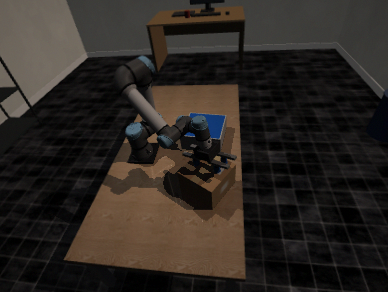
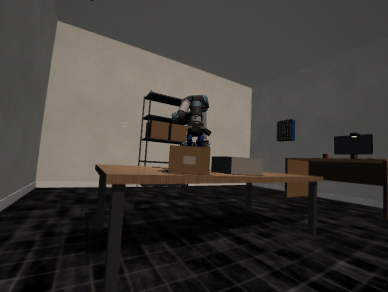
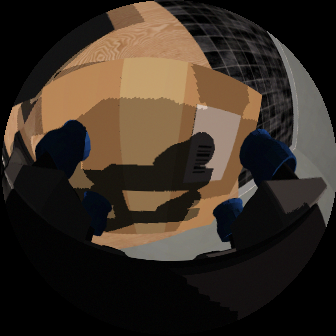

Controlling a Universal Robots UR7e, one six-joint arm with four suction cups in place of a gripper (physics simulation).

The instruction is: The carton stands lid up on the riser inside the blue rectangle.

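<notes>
The brown carton (image 1: 200, 188) (image 2: 189, 160) (image 3: 150, 119) stands on the wooden table (image 1: 150, 238) (image 2: 137, 172), with a taped top that bears a barcode label (image 3: 216, 147) facing up. My suction gripper (image 1: 208, 164) (image 2: 196, 142) (image 3: 164, 180) hovers right at the carton's top, with its four blue cups spread over it. Suction is off, and I cannot tell whether the cups touch. The grey riser (image 2: 241, 165) stands just behind the carton. The blue rectangle (image 1: 216, 126) on its top is bare.
The arm's base (image 1: 142, 152) sits on the table's left side, beside the riser. A desk (image 1: 196, 20) (image 2: 339, 166) with a monitor stands at the far wall. A black shelf rack (image 2: 144, 126) holding boxes stands behind the table.
</notes>
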